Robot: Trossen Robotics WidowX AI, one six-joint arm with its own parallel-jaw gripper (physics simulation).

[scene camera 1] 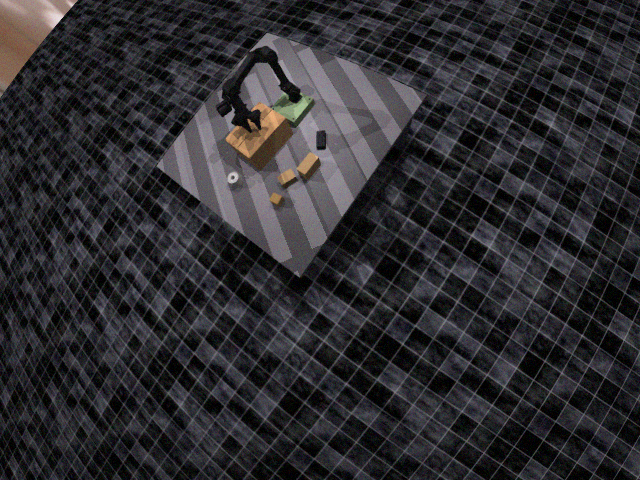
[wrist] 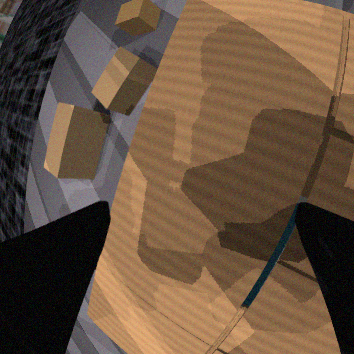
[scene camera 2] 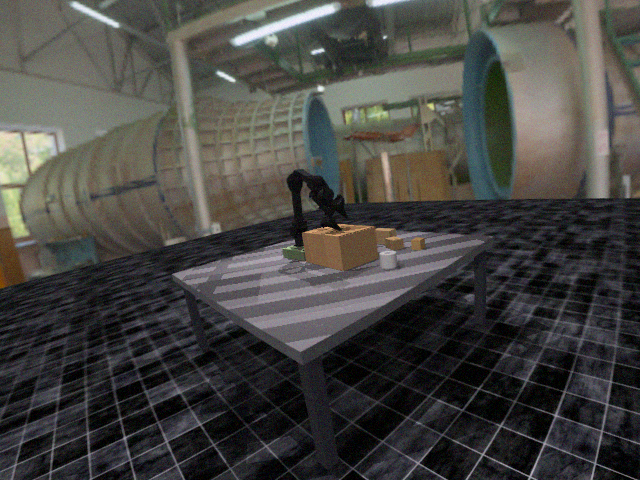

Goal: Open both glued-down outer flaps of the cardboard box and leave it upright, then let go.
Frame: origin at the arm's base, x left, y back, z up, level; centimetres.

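Where they show: gripper, fingertip midpoint: [scene camera 1: 255, 131] [wrist: 206, 212] [scene camera 2: 344, 224]; arm's base at its link origin: [scene camera 1: 295, 98] [scene camera 2: 301, 244].
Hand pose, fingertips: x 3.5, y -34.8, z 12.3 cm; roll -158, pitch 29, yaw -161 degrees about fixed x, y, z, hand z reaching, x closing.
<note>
Things, the pixels of their top centre, and the offset from my fingertips. "spot": a spot on its surface instead. Level surfaces: height alone.
- cardboard box at its top centre: [wrist: 272, 261] [scene camera 2: 337, 229] [scene camera 1: 254, 128] dx -3.6, dy +1.5, dz -1.9 cm
- teal strip at its top centre: [wrist: 275, 252] dx -3.5, dy +1.5, dz -3.6 cm
- wide flap at a spot on its surface: [wrist: 165, 200] spot: dx +3.4, dy +0.9, dz -1.9 cm
- white roll at its top centre: [scene camera 2: 387, 252] [scene camera 1: 232, 177] dx -1.7, dy -27.2, dz -11.4 cm
- black block at its top centre: [scene camera 1: 320, 138] dx +26.4, dy +20.2, dz -14.1 cm
- striped table at its surface level: dz -17.5 cm
The cardboard box [scene camera 1: 275, 146] [scene camera 2: 338, 249] [wrist: 220, 65] stands upright on the table. Its two outer flaps lie flat and closed, meeting at a long seam. A teal strip [wrist: 270, 257] shows along part of that seam in the wrist view. The wide flap [wrist: 165, 200] is left of the seam, and part of the other flap [wrist: 345, 172] shows at the right. My gripper [scene camera 1: 255, 129] [scene camera 2: 341, 222] [wrist: 206, 212] is open and empty at the box top. In the wrist view its right fingertip is beside the seam, its left near the box's edge; contact cannot be told.
Three small cardboard blocks [scene camera 1: 308, 165] [scene camera 1: 286, 178] [scene camera 1: 276, 198] and a white roll [scene camera 1: 233, 178] [scene camera 2: 388, 259] stand near the box. A black block [scene camera 1: 321, 140] lies beyond it. The arm's base is by a green tray [scene camera 1: 294, 114] [scene camera 2: 293, 252], on the striped table [scene camera 1: 305, 232] [scene camera 2: 289, 310].
</note>
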